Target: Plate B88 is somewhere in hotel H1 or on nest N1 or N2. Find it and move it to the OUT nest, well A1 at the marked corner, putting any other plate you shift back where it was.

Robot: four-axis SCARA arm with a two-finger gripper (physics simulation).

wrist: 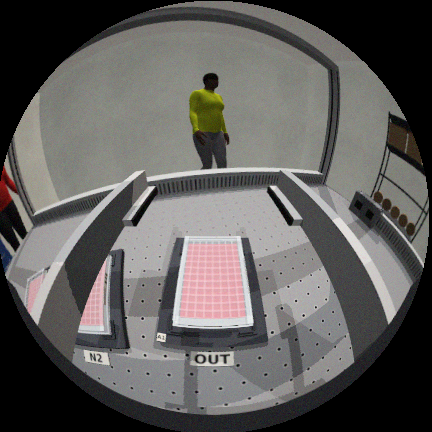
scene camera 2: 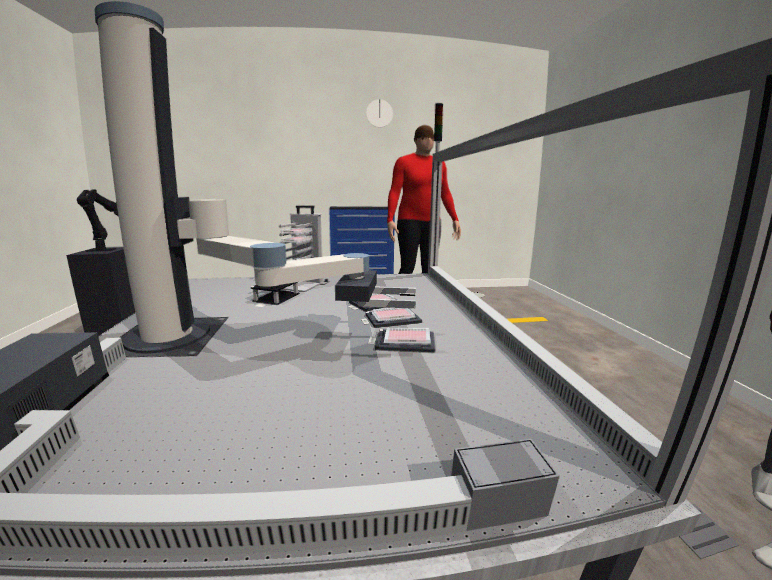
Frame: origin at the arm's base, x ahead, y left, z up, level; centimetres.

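Seen in the pictures: gripper, between the fingertips: (wrist: 211,177) (scene camera 2: 415,297); arm's base, origin of its link: (scene camera 2: 168,338).
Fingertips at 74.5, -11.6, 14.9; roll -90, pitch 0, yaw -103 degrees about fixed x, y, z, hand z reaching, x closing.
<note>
Offsets run from my fingertips to a thing's top centre, as dx, dy, dz. "pt": to the spot under its first point.
A clear plate with pink wells @(-1.9, +0.4, -10.6) (scene camera 2: 406,335) (wrist: 212,280) sits flat on the dark OUT nest @(-2.3, +0.6, -11.9) (scene camera 2: 405,348) (wrist: 217,340). The A1 tag is at the nest's near left corner in the wrist view. The plate's label cannot be read. My gripper (scene camera 2: 405,298) (wrist: 211,177) is open and empty, raised above the OUT plate, with its fingers spread wider than the plate. A second pink plate @(-3.0, +19.4, -11.0) (scene camera 2: 393,313) (wrist: 97,300) sits on nest N2 @(-3.0, +19.4, -12.0) (wrist: 118,300), partly hidden by the left finger in the wrist view. A third pink plate @(pt -5.6, +35.6, -11.0) (wrist: 35,290) shows farther left.
A hotel rack with plates stands at the back in scene camera 2. A grey box @(+0.5, -55.2, -6.1) (scene camera 2: 511,486) stands at the near right corner. Slotted ducts (scene camera 2: 249,511) (wrist: 215,183) edge the table. A person in yellow (wrist: 207,112) stands beyond the table edge; one in red (scene camera 2: 416,187) stands behind.
</note>
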